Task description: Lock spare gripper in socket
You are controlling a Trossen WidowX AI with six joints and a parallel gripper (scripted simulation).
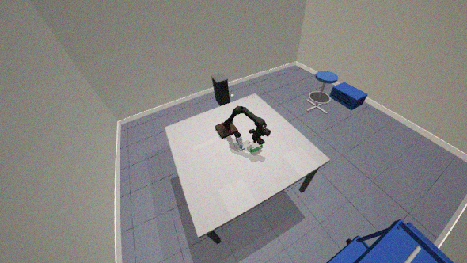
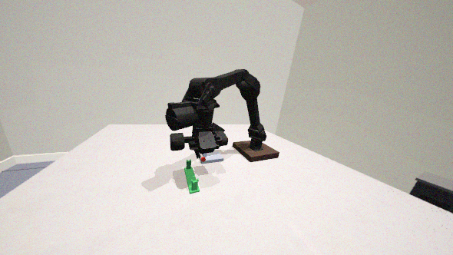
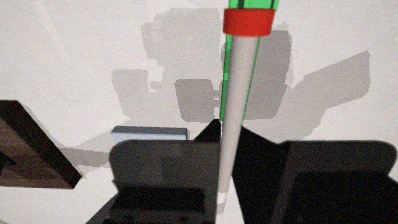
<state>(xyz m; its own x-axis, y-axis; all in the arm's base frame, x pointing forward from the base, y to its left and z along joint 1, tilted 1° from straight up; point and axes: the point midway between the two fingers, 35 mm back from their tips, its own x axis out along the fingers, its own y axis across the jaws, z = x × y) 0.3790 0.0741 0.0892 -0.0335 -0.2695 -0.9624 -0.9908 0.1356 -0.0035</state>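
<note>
Right now my gripper tip is 10 cm to the left of the socket, 10 cm past it and 3 cm above it. The rest, counted from my gripper tip: spare gripper (11 cm behind, 10 cm to the right, 4 cm above); green pin rest (6 cm below, 3 cm ahead, 1 cm to the left).
</note>
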